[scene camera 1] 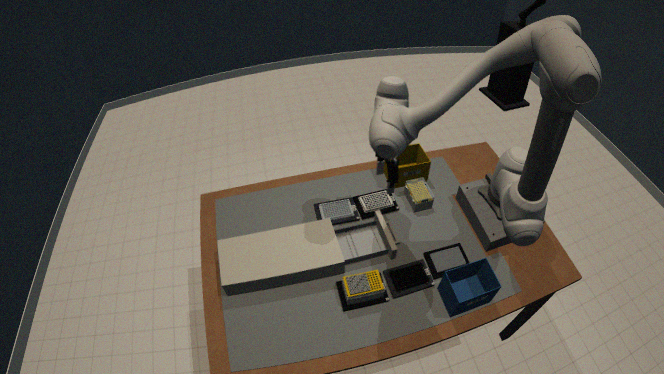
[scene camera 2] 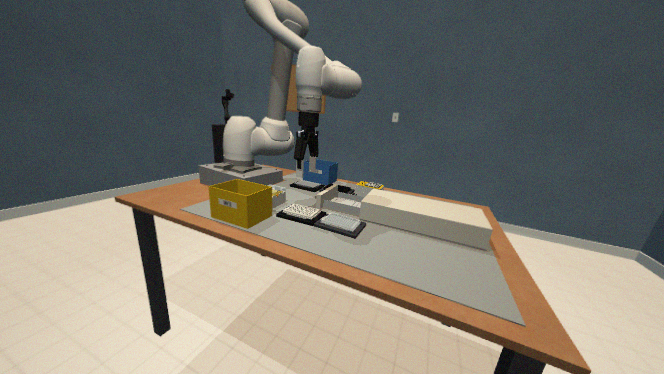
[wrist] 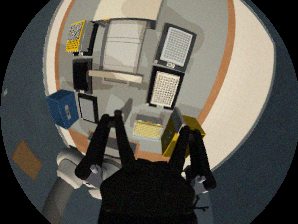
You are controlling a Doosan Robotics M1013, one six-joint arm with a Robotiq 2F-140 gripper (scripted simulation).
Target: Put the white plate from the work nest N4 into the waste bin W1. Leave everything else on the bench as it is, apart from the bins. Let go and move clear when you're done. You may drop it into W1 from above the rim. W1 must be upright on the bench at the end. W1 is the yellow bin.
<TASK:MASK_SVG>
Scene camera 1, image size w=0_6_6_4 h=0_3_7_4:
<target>long beige box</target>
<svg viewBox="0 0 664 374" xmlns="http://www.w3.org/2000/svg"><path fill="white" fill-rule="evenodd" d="M400 241L391 221L385 222L380 210L375 211L374 221L337 230L334 230L331 219L327 218L217 240L221 285L227 296L334 276L345 273L345 265L386 254L388 254L390 260L395 259L397 253L396 245L400 244Z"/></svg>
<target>black plate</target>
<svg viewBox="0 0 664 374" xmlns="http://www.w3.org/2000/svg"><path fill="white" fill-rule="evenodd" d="M421 263L389 272L397 292L429 282Z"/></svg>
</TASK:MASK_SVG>
